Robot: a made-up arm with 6 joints. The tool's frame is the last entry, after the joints. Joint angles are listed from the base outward. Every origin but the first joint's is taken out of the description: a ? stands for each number. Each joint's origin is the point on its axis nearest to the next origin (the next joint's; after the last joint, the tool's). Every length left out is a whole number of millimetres.
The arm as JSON. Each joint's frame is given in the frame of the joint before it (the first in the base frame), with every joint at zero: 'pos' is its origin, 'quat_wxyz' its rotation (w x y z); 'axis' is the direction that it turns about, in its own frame. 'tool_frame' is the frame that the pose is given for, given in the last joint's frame.
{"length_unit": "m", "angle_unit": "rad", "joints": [
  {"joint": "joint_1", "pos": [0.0, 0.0, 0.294], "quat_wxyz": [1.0, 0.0, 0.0, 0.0], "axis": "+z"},
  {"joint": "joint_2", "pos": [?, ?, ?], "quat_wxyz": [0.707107, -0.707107, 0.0, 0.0], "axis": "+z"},
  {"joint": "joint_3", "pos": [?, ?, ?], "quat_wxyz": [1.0, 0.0, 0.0, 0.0], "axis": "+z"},
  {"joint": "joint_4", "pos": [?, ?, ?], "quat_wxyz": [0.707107, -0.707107, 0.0, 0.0], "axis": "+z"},
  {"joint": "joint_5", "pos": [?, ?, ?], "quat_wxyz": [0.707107, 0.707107, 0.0, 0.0], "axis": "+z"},
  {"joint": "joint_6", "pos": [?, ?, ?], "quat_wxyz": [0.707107, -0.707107, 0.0, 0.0], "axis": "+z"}
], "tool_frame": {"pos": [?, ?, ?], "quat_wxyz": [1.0, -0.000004, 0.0, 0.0]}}
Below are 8 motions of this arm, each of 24 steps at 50 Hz.
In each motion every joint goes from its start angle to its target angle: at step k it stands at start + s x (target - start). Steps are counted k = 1, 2, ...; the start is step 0. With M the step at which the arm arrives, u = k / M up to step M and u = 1 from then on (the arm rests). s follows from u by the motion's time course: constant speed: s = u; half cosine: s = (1 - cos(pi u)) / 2; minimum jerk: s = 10 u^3 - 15 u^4 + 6 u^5.
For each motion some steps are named. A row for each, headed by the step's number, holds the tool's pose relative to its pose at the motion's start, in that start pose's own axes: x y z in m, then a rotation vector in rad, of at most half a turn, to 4 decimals.
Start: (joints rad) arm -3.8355 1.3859 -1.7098 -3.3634 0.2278 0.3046
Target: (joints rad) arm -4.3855 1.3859 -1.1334 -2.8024 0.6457 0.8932
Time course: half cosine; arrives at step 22
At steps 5, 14, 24:
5: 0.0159 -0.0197 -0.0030 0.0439 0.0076 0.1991
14: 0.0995 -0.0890 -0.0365 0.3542 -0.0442 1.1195
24: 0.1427 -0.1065 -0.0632 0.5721 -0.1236 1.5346

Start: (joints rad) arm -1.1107 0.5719 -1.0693 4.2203 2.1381 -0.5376
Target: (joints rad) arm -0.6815 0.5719 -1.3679 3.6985 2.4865 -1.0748
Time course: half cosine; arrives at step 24
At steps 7, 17, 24:
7: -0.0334 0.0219 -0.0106 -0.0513 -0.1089 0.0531
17: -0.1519 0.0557 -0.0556 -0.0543 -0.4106 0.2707
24: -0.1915 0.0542 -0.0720 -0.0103 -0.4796 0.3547

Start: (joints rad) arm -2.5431 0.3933 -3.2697 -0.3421 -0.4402 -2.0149
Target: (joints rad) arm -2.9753 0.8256 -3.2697 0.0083 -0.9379 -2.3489
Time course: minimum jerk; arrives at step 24
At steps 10, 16, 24:
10: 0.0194 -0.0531 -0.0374 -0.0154 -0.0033 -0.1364
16: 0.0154 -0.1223 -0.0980 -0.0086 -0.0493 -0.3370
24: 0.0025 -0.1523 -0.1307 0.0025 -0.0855 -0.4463

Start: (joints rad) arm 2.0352 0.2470 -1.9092 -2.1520 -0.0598 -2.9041
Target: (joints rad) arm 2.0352 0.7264 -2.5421 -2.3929 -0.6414 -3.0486
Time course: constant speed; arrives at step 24
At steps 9, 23, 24:
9: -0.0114 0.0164 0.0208 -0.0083 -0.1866 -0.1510
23: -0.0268 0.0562 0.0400 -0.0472 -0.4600 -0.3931
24: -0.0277 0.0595 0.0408 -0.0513 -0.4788 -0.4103

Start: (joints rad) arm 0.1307 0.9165 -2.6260 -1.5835 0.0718 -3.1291
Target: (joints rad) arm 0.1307 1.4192 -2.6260 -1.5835 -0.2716 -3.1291
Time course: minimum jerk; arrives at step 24
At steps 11, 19, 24:
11: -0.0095 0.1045 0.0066 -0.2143 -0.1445 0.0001
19: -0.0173 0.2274 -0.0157 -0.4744 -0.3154 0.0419
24: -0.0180 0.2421 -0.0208 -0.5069 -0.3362 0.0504

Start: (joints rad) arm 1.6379 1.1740 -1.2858 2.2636 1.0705 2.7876
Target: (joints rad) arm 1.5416 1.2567 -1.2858 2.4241 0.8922 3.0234
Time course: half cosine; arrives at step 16
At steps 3, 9, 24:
3: -0.0042 -0.0007 -0.0024 -0.0088 -0.0246 0.0345
9: -0.0286 -0.0068 -0.0180 -0.0685 -0.1696 0.2493
24: -0.0460 -0.0136 -0.0310 -0.1228 -0.2779 0.4223

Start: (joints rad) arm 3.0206 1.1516 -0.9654 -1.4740 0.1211 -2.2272
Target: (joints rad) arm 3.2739 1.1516 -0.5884 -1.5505 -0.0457 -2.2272
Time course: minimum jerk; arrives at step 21
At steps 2, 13, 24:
2: 0.0005 0.0009 0.0001 -0.0020 0.0016 -0.0027
13: 0.0560 0.0743 -0.0030 -0.1859 0.1723 -0.2425
24: 0.0830 0.0969 -0.0091 -0.2563 0.2536 -0.3262

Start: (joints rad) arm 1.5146 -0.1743 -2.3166 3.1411 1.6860 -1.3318
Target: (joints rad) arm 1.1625 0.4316 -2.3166 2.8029 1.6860 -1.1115
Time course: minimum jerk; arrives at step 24
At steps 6, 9, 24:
6: 0.0038 0.0110 -0.0292 -0.0774 -0.0477 0.0084
9: 0.0138 0.0239 -0.0792 -0.2088 -0.1190 0.0225
24: 0.0974 -0.0007 -0.2888 -0.7959 -0.2958 0.0812

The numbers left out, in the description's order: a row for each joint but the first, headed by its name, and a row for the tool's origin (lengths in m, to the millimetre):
joint_2: 0.0 0.0 0.0
joint_3: 0.042 -0.224 0.0
joint_4: 0.047 0.209 0.0
joint_5: 0.0 0.0 0.0
joint_6: 0.049 0.062 0.0
tool: 0.0 0.0 0.0

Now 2 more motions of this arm.
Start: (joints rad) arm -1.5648 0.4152 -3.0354 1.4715 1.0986 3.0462
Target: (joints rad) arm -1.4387 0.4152 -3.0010 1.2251 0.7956 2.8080
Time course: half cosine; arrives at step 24
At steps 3, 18, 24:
3: -0.0001 -0.0004 0.0004 0.0060 -0.0085 -0.0105
18: -0.0015 -0.0064 0.0086 0.1443 -0.1742 -0.2547
24: -0.0014 -0.0068 0.0099 0.1707 -0.2009 -0.3020

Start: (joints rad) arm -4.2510 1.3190 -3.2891 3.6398 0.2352 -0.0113
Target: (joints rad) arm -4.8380 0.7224 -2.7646 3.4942 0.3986 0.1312
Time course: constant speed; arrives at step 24
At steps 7, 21, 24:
7: -0.0781 -0.0507 0.0254 0.0959 -0.1392 -0.0988
21: -0.2499 -0.1192 0.0216 0.2571 -0.4049 -0.3235
24: -0.2863 -0.1263 0.0125 0.2865 -0.4586 -0.3765

